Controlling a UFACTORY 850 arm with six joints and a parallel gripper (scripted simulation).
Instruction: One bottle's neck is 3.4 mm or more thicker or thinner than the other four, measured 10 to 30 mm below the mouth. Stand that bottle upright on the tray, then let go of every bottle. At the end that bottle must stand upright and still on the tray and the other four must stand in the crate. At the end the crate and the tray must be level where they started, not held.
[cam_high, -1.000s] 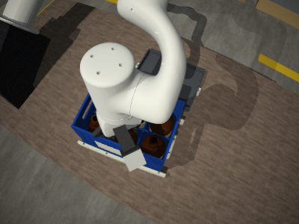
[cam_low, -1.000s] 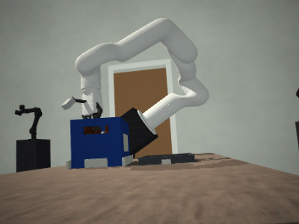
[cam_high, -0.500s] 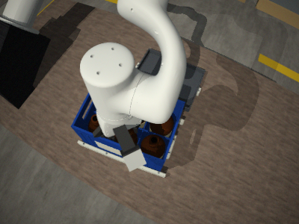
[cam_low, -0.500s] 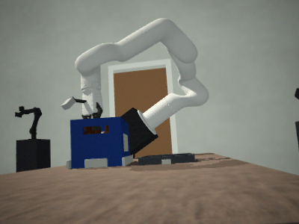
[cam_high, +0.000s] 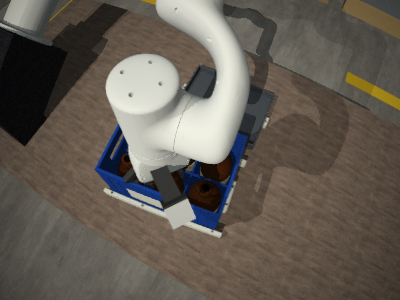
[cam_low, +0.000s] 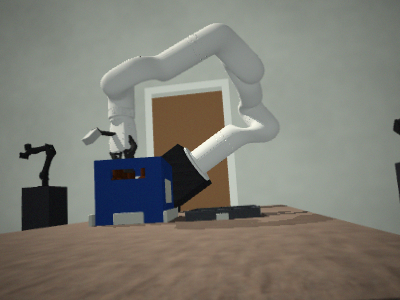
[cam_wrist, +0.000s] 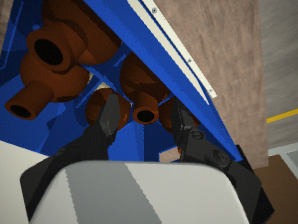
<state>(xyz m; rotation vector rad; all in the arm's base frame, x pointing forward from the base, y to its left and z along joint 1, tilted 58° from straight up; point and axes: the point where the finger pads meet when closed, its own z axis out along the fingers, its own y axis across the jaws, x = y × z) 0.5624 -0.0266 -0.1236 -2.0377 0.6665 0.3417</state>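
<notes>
My gripper is now 10 mm past the blue crate, 40 mm to the right of it and 80 mm above it. The rest, counted from my hand: dark grey tray 10 mm behind, 300 mm to the left, 150 mm below.
</notes>
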